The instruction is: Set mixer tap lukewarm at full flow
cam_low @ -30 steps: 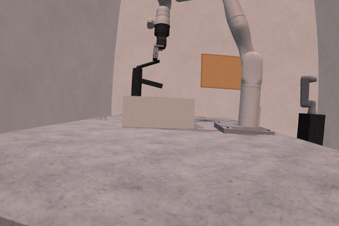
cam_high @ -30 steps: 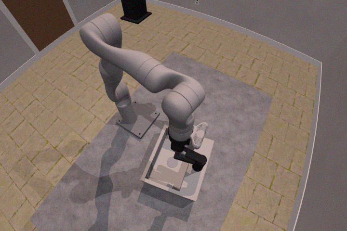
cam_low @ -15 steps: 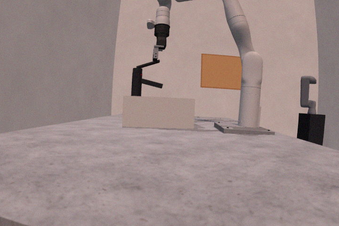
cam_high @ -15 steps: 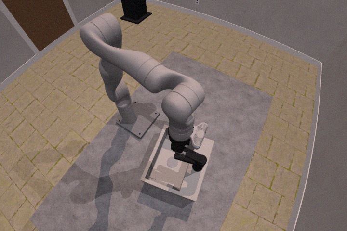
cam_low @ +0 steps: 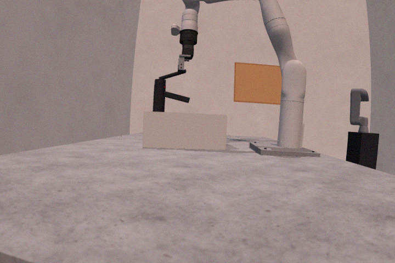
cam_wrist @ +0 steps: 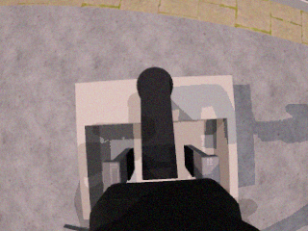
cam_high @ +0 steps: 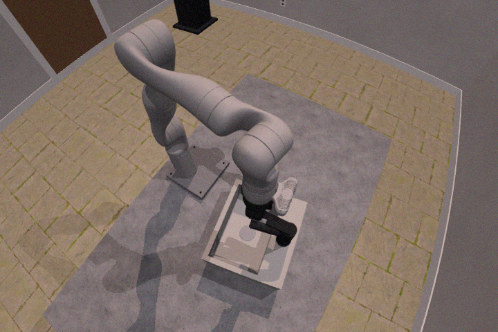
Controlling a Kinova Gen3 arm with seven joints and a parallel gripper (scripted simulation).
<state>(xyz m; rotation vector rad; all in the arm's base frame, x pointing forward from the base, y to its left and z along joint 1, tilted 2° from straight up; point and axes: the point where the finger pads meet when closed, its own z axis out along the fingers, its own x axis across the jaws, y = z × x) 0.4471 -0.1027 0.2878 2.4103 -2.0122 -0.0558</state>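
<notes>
Now: the lever 3 cm ahead of my hand, 1 cm to the left of it and 3 cm below it. From my hand the other things lie so: black mixer tap: 6 cm ahead, 1 cm to the left, 9 cm below; sink basin: 4 cm behind, 1 cm to the right, 28 cm below.
</notes>
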